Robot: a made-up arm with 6 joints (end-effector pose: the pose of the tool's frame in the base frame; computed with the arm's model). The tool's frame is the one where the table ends.
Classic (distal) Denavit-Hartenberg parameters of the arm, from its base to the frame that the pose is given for. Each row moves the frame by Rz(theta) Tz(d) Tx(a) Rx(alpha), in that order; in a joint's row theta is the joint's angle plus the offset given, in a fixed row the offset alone. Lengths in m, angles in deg.
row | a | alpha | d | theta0
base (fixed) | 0 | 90 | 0.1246 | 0
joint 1 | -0.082 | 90 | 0.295 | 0
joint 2 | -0.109 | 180 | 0 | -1.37
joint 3 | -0.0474 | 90 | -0.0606 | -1.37
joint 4 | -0.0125 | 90 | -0.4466 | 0
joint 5 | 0.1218 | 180 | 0 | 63.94
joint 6 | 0.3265 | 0 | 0 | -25.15
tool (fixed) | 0 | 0 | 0.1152 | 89.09
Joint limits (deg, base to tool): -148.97..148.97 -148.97..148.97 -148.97..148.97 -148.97..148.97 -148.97..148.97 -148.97..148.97
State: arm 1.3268 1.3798 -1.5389 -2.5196 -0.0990 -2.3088
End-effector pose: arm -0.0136 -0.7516 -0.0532 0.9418 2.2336 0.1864
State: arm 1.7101 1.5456 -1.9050 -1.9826 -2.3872 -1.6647
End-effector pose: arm 0.3469 -0.5043 0.0240 -2.4170 0.9745 -0.5415
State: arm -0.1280 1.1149 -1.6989 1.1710 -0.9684 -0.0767
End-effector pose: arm -0.0069 -0.4102 0.4488 -1.4074 0.4515 -1.5902
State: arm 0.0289 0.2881 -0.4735 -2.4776 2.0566 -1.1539
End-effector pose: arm 0.4344 0.2155 0.0579 2.5756 -0.9396 0.9054
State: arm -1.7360 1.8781 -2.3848 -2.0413 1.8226 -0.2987
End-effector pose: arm 0.3645 -0.2277 0.7601 -1.1446 0.3051 1.2584
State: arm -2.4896 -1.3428 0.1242 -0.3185 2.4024 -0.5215
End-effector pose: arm 0.8069 -0.5194 0.5998 -1.7416 1.7531 -0.2325
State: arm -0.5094 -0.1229 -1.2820 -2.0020 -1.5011 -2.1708
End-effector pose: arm 0.0457 -0.3077 0.0767 0.2633 2.5632 -1.3644
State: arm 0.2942 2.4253 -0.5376 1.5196 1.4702 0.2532
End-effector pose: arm 0.3544 -0.4490 -0.2639 1.0770 0.9649 1.7540
